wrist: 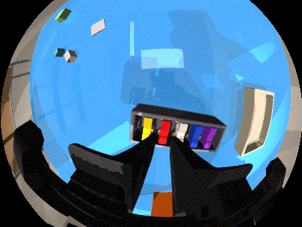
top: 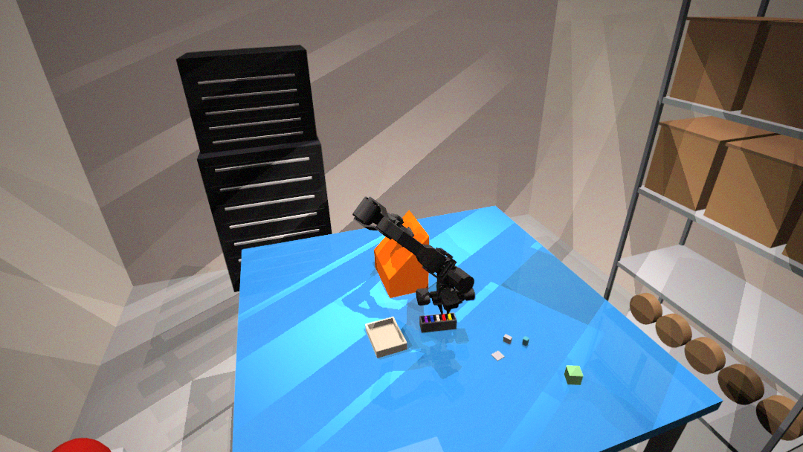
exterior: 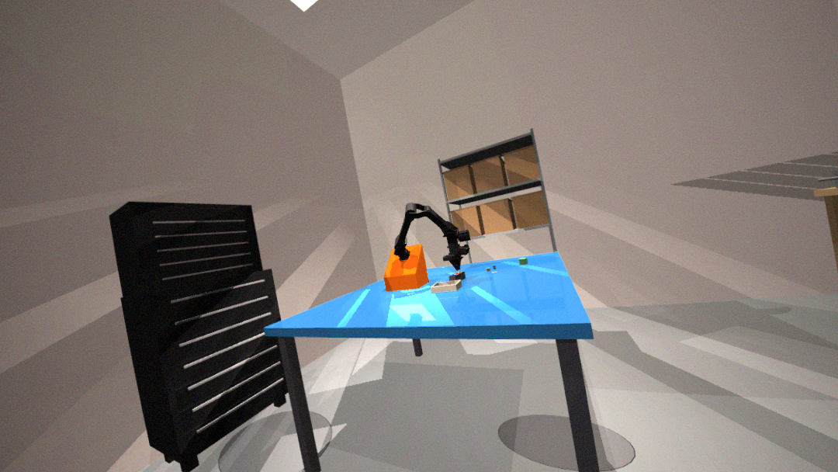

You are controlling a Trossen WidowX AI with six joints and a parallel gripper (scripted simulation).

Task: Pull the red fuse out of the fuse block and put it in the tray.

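Now: the red fuse 3 cm below my gripper tip. The rest, counted from my gripper tip: tan tray 21 cm to the right, 5 cm below; then grey tile 17 cm ahead, 11 cm to the left, 5 cm below; then green cube 32 cm ahead, 28 cm to the left, 4 cm below.
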